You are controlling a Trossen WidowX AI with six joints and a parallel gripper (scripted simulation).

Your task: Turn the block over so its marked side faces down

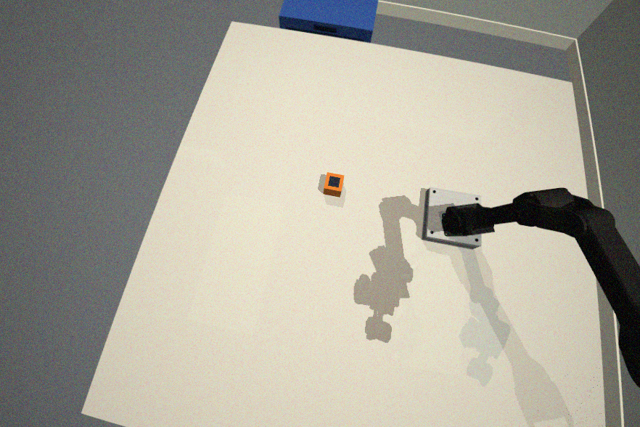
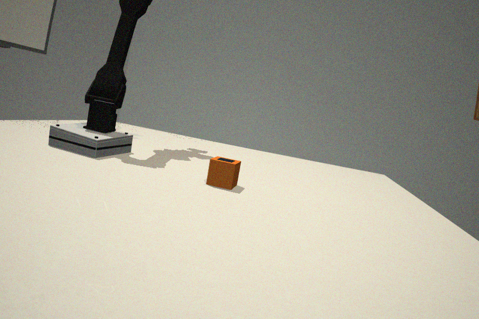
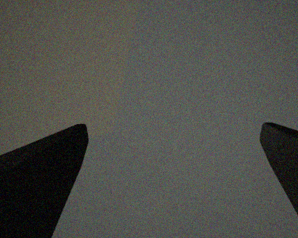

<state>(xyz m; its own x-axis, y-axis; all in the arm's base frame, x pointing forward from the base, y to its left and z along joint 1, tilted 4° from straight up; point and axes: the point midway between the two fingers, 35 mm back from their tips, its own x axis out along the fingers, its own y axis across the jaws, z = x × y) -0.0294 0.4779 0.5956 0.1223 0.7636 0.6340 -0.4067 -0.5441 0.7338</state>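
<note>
My gripper tip is 330 mm short of the block, 590 mm to the left of it and 650 mm above it.
</note>
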